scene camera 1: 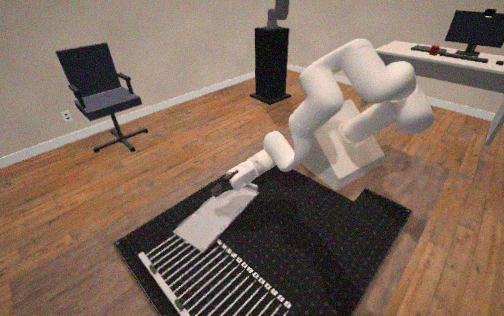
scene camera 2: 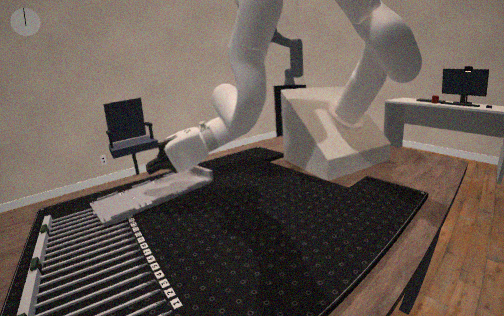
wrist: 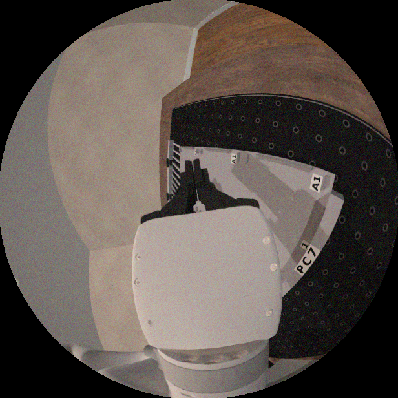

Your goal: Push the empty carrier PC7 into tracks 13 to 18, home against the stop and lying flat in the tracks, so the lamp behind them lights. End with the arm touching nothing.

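Frame: origin at the arm's base, x ahead, y left, z up, level; metres.
Where they show: gripper, between the fingertips: [scene camera 1: 212, 193] [scene camera 2: 147, 169]; arm's base, origin of its link: [scene camera 1: 351, 134] [scene camera 2: 345, 116].
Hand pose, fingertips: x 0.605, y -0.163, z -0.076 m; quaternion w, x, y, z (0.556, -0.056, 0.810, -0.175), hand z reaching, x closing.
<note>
Each offset is from my fingertips to the top centre of the thing. "*": to the spot under its first point. Level surfaces: height alone.
The pale grey, empty carrier PC7 @(0.003 m ahead, 0.044 m left, 0.029 m down) [scene camera 1: 207, 222] [scene camera 2: 145, 196] [wrist: 225, 175] is a long tray with a raised rear end, which bears the PC7 label in the wrist view. Its front edge lies over the near ends of the high-numbered tracks, apart from the white end bar [scene camera 1: 165, 282] [scene camera 2: 30, 287]. The exact tracks under it cannot be read. My gripper [scene camera 1: 216, 191] [scene camera 2: 151, 167] [wrist: 193, 168] is shut and empty, beside or over the carrier's rear part; contact cannot be told. Green blocks @(* 0.260 m ahead, 0.237 m left, 0.037 m down) [scene camera 1: 179, 302] [scene camera 2: 35, 264] sit on the bar, and whether a lamp is lit is unclear.
White number labels @(* 0.062 m ahead, 0.301 m left, 0.058 m down) [scene camera 1: 255, 275] [scene camera 2: 157, 272] line the near ends of the tracks. The black perforated mat @(0.059 m down) [scene camera 1: 310, 240] [scene camera 2: 280, 225] [wrist: 300, 120] lies under everything. The arm's pale base block [scene camera 1: 350, 150] [scene camera 2: 330, 145] stands behind. A chair [scene camera 1: 107, 97] [scene camera 2: 131, 140] and a desk stand further off.
</note>
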